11 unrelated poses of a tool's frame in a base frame.
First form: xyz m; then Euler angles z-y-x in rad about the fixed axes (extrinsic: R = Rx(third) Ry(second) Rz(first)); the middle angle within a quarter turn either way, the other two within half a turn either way.
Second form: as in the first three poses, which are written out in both.
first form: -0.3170, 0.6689, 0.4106, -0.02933, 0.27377, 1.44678
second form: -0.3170, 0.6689, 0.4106, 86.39, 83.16, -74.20
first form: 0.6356, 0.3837, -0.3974, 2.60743, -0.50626, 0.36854
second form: 0.6356, 0.3837, -0.3974, -69.14, 35.33, -146.99
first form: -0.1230, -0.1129, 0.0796, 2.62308, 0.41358, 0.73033
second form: -0.1230, -0.1129, 0.0796, -143.88, 46.99, -56.66
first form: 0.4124, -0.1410, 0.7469, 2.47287, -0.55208, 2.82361
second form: 0.4124, -0.1410, 0.7469, 173.80, 143.97, -153.09
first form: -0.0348, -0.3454, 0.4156, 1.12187, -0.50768, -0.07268
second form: -0.0348, -0.3454, 0.4156, -107.20, 29.36, 172.56
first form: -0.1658, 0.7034, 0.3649, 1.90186, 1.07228, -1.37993
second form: -0.1658, 0.7034, 0.3649, 28.60, 84.80, 28.12
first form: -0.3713, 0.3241, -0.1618, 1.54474, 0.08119, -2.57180
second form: -0.3713, 0.3241, -0.1618, -8.71, 147.06, 81.42
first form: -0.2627, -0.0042, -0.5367, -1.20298, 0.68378, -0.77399
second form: -0.2627, -0.0042, -0.5367, -126.05, 56.33, 40.62
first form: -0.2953, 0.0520, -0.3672, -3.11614, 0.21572, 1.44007
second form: -0.2953, 0.0520, -0.3672, -90.15, 82.68, -77.54
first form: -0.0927, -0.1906, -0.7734, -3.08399, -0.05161, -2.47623
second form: -0.0927, -0.1906, -0.7734, 97.06, 141.78, 94.78
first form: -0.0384, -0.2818, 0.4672, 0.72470, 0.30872, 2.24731
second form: -0.0384, -0.2818, 0.4672, 145.23, 126.62, -67.76
